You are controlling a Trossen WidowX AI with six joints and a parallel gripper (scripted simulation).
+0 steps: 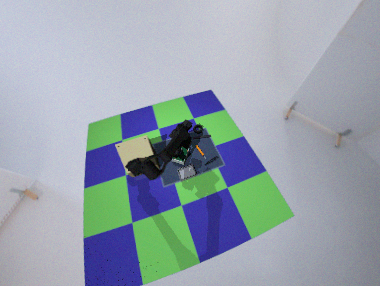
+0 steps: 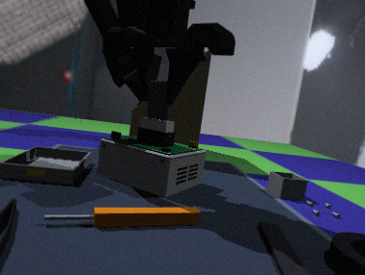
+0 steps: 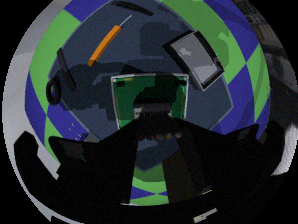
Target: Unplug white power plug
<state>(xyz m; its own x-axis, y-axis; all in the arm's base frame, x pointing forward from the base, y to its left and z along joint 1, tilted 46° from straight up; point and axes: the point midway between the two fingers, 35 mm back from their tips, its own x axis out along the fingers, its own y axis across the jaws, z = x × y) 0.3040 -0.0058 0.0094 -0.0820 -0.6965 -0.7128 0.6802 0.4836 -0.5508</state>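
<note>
Now: the white power plug 3 cm below my gripper tip. Also, from my gripper tip: black bar (22 cm ahead, 9 cm to the left, 11 cm below); dark mat (5 cm ahead, 11 cm below).
</note>
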